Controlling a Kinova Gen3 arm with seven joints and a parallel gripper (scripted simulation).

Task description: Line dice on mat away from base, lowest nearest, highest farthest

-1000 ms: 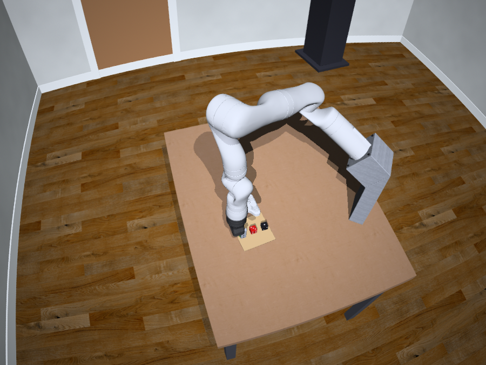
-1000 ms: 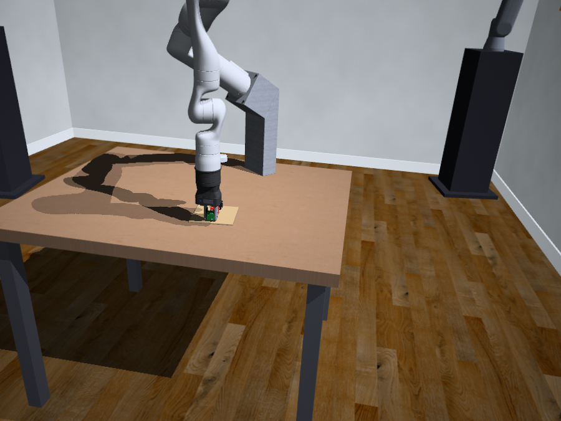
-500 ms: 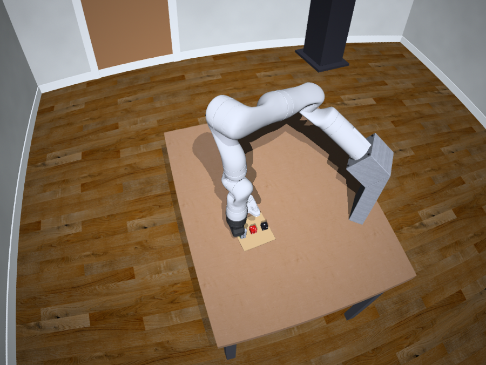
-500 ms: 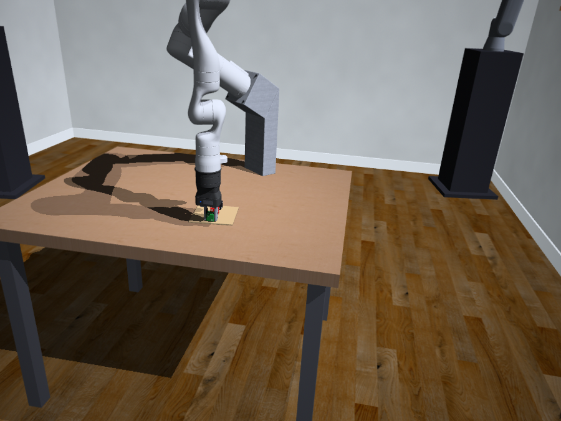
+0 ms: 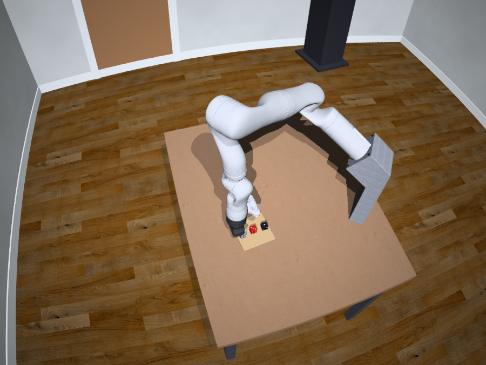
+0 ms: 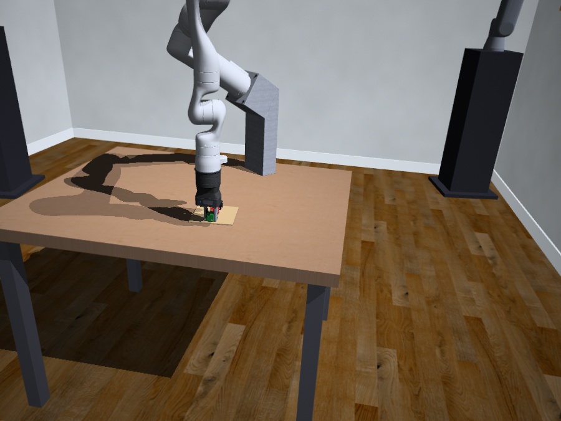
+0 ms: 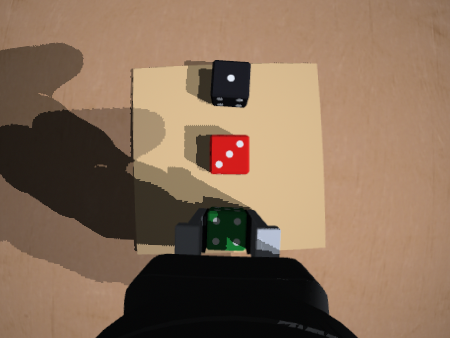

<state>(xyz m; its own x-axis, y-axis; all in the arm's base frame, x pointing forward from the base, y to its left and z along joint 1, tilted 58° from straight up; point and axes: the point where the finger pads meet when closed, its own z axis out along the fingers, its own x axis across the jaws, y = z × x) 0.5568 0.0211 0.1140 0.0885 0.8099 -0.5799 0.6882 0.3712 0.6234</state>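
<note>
The green die is 1 cm below my hand. Also, from my hand: tan mat 5 cm behind, 1 cm to the left, 2 cm below; red die 5 cm behind, 1 cm to the left, 1 cm below; black die 10 cm behind, 1 cm to the left, 1 cm below.
</note>
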